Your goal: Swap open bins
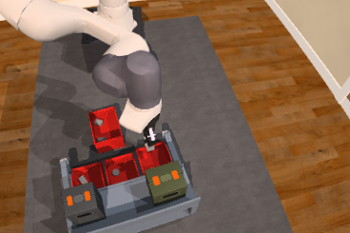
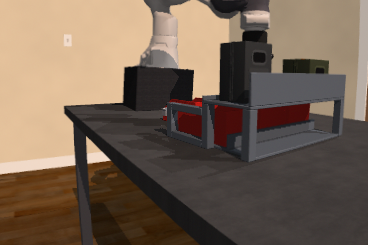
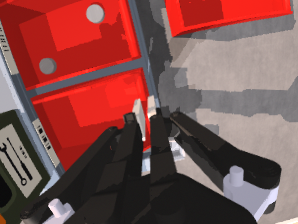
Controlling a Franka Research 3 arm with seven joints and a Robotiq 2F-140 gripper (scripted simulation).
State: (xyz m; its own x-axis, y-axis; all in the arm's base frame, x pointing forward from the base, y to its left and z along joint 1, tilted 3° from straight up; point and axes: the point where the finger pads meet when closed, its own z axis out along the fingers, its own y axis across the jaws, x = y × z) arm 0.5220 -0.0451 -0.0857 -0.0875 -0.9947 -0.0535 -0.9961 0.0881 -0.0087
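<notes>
Right now the shelf lip is 20 mm behind my hand, 110 mm to the right of it and 70 mm below it. Round my hand: grey box 150 mm ahead, 250 mm to the right, 80 mm above; then olive box 180 mm ahead, 20 mm to the right, 70 mm above.
</notes>
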